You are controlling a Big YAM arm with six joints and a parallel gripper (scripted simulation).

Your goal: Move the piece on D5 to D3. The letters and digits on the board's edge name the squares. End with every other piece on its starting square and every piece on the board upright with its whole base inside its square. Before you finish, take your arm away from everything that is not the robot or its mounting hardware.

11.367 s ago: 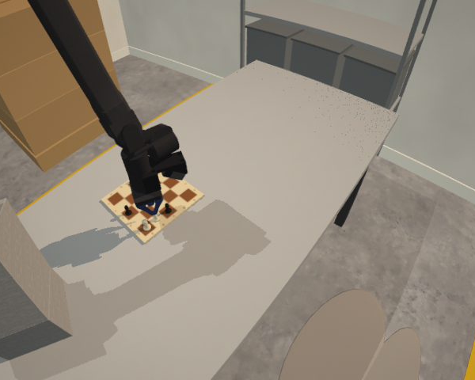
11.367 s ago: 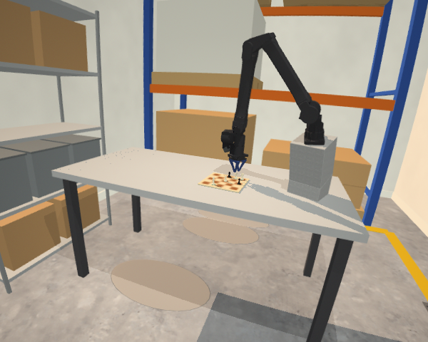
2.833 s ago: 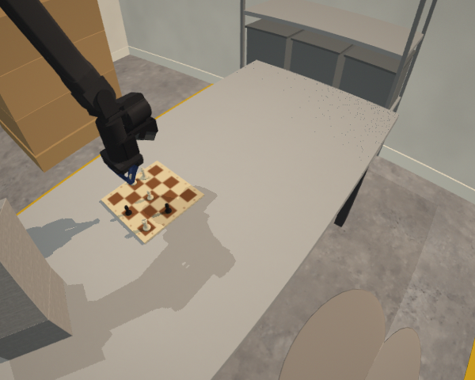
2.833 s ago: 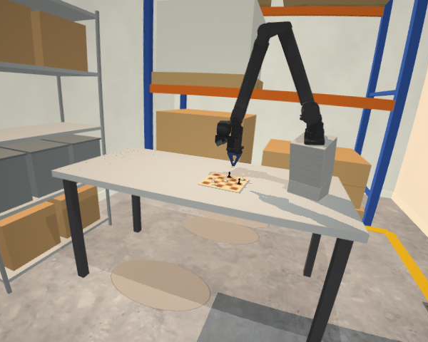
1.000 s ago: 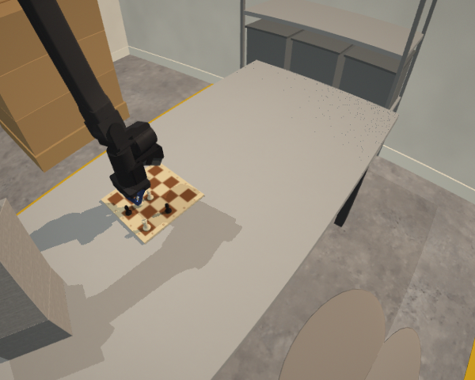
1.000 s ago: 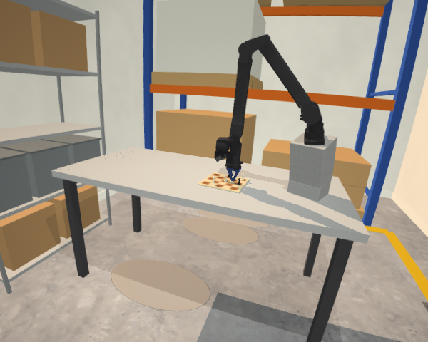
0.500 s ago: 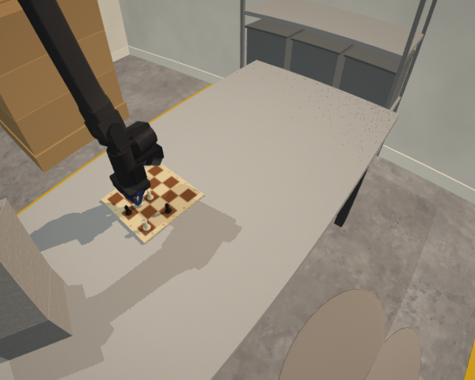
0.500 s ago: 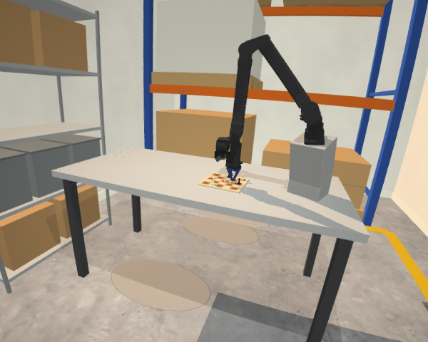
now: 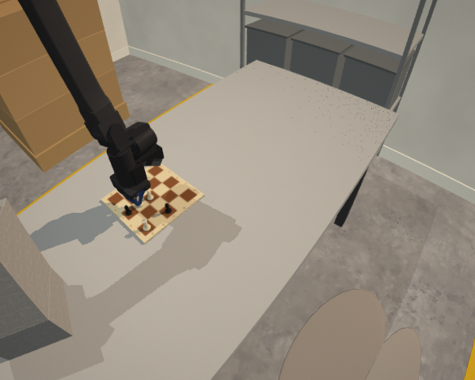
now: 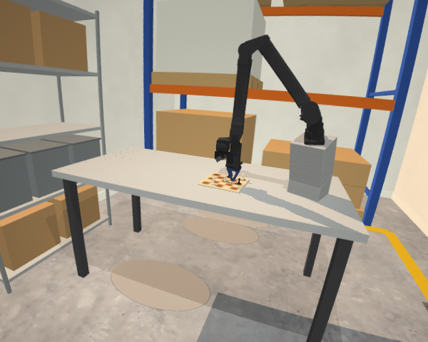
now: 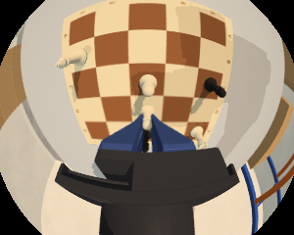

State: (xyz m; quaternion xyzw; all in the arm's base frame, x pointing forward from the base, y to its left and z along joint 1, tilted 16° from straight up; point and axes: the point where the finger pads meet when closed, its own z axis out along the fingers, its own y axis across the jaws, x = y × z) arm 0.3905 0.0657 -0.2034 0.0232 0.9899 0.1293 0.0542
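My gripper is now 40 mm short of the chessboard and 20 mm above it.
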